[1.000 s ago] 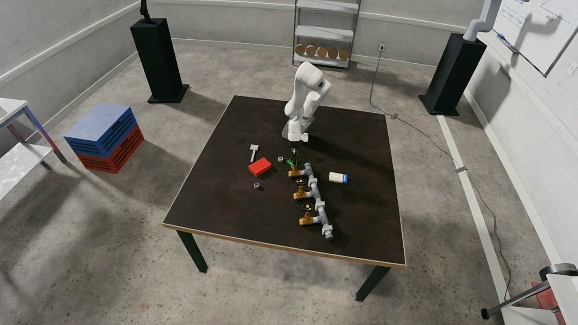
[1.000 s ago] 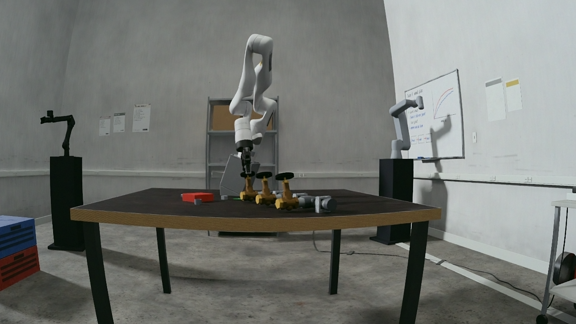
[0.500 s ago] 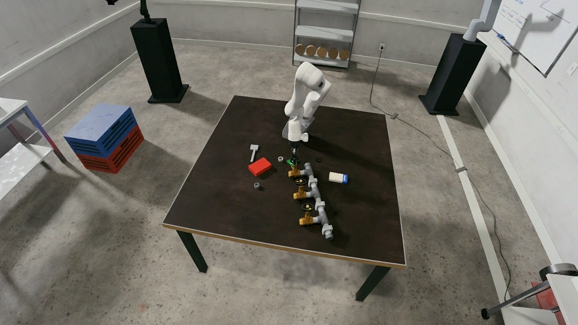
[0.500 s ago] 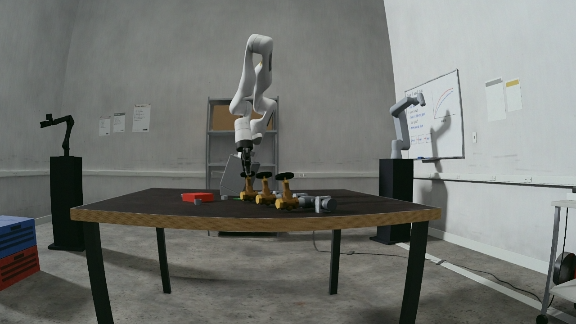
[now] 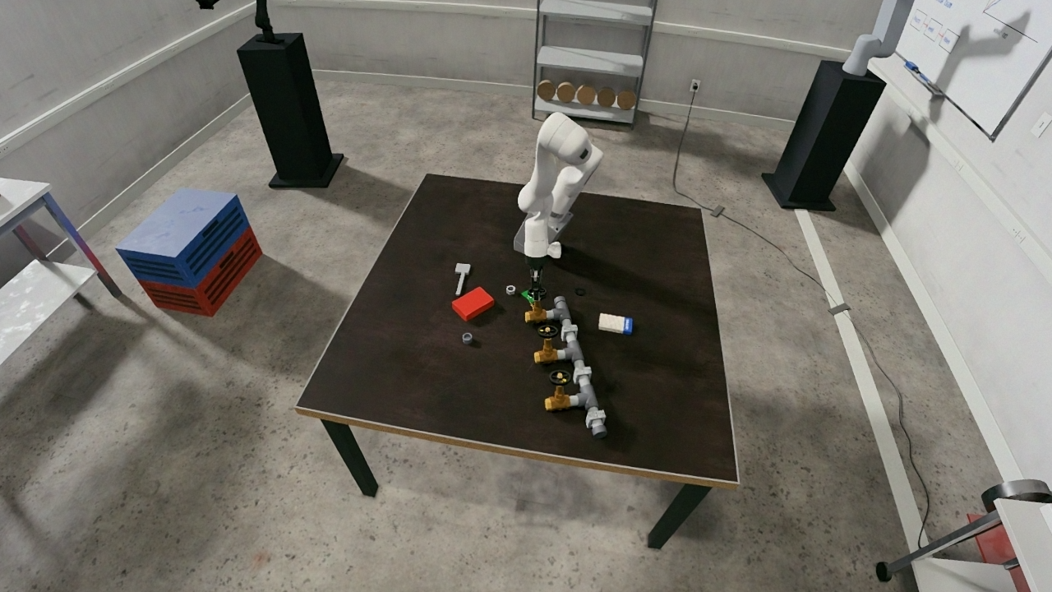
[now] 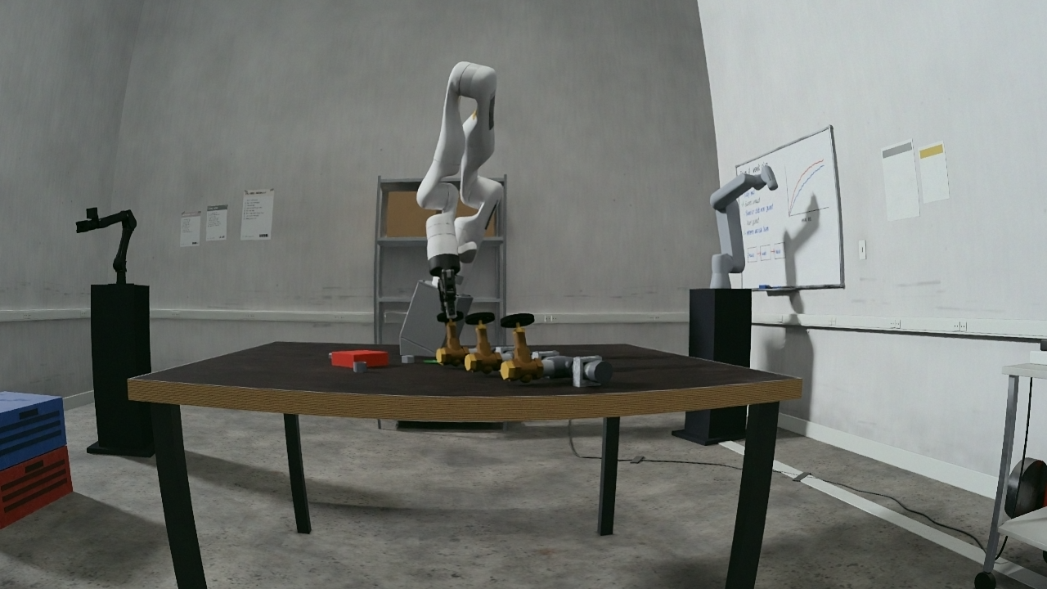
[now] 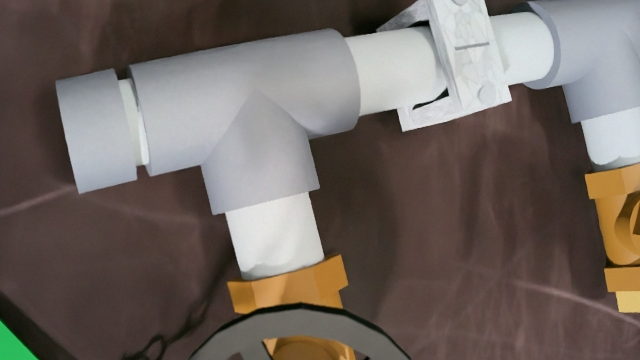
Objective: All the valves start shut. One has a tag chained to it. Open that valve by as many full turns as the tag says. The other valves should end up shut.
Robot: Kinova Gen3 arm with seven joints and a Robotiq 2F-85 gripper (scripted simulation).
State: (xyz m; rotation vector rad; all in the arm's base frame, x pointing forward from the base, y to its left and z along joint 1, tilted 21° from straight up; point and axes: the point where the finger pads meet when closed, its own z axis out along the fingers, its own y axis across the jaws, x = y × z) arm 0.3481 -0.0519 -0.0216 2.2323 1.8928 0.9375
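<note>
Now: the green tag 110 mm below my hand, 90 mm behind it and 20 mm to the right of it. Also, from my hand: white-and-blue box (270 mm to the left, 110 mm below, 40 mm ahead); then red block (220 mm to the right, 100 mm below, 30 mm behind); then small grey ring (220 mm to the right, 120 mm ahead, 110 mm below).
</note>
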